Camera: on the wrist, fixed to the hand. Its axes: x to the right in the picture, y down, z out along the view.
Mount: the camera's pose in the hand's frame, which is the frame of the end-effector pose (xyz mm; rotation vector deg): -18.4 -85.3 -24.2 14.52 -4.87 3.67
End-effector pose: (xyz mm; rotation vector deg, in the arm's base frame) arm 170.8 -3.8 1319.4 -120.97 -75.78 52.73
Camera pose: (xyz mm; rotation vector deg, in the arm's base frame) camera 133.5 14.0 1400.0 -111.56 -64.02 65.95
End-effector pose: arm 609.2 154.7 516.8 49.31 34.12 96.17
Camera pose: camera 643.3 161.0 433.2 65.17 42.35 93.76
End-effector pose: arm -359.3 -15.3 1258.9 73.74 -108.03 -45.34
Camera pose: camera -291.3 -27.2 1200.3 77.59 -122.50 -34.16
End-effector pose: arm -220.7 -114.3 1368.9 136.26 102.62 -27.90
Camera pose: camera -302.1 -99.4 1405.6 -143.21 -96.54 47.62
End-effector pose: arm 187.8 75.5 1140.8 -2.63 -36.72 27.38
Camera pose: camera 224.5 -6.1 1126.8 11.18 -37.77 35.66
